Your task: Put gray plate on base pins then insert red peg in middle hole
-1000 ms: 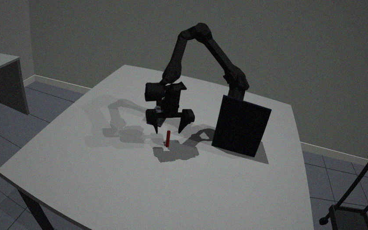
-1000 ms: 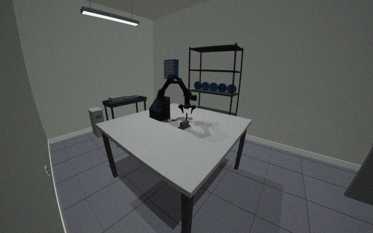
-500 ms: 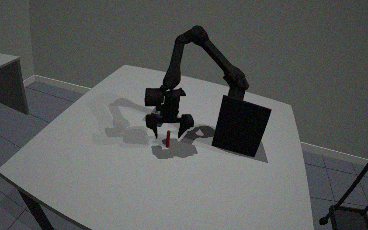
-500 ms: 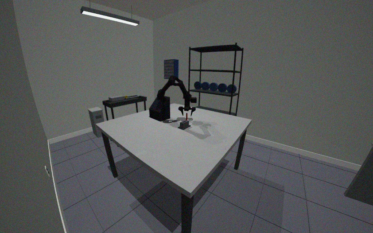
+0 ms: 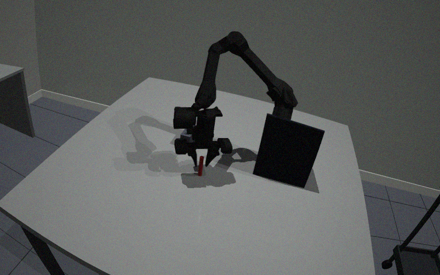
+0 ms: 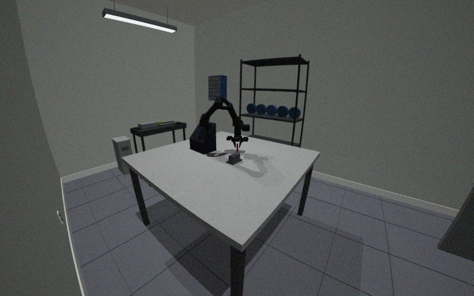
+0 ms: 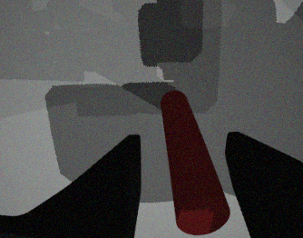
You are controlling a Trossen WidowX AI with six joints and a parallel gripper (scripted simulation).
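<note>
Now: gripper tip 13 cm short of the gray plate and 17 cm to the left of it. Also, from my gripper tip: red peg (right at my gripper tip).
</note>
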